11 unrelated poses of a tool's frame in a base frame.
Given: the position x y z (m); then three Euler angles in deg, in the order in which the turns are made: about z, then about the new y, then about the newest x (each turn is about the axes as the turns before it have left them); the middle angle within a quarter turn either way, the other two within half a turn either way.
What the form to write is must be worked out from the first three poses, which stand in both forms.
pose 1, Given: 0.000 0.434 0.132 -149.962 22.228 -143.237
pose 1, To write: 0.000 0.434 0.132 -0.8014 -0.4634 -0.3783 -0.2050 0.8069 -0.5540
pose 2, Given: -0.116 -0.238 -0.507 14.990 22.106 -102.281
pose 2, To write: -0.116 -0.238 -0.507 0.8950 0.2396 -0.3763 -0.3002 -0.3006 -0.9053
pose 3, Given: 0.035 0.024 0.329 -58.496 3.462 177.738
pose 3, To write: 0.035 0.024 0.329 0.5216 -0.8510 -0.0604 -0.8507 -0.5242 0.0394
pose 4, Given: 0.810 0.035 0.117 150.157 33.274 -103.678
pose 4, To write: 0.810 0.035 0.117 -0.7252 0.4160 -0.5486 0.5801 -0.0602 -0.8123
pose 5, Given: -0.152 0.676 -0.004 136.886 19.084 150.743
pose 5, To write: -0.152 0.676 -0.004 -0.6899 0.6459 -0.3270 0.4796 0.7461 0.4619
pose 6, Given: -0.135 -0.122 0.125 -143.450 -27.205 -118.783
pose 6, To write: -0.135 -0.122 0.125 -0.7145 -0.5296 0.4572 -0.6086 0.1482 -0.7795
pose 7, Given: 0.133 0.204 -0.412 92.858 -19.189 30.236
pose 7, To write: 0.133 0.204 -0.412 -0.0471 0.9433 0.3287 -0.8546 -0.2084 0.4756
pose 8, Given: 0.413 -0.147 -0.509 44.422 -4.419 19.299
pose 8, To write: 0.413 -0.147 -0.509 0.7121 0.6979 0.0770 -0.6788 0.6562 0.3295
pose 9, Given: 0.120 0.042 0.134 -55.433 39.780 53.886
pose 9, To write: 0.120 0.042 0.134 0.4360 -0.6328 -0.6398 0.7786 -0.0912 0.6208
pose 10, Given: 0.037 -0.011 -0.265 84.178 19.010 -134.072
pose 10, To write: 0.037 -0.011 -0.265 0.0959 0.9406 -0.3257 0.6682 -0.3034 -0.6793
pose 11, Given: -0.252 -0.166 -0.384 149.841 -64.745 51.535
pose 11, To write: -0.252 -0.166 -0.384 -0.3689 0.2143 0.9044 0.2998 -0.8936 0.3341
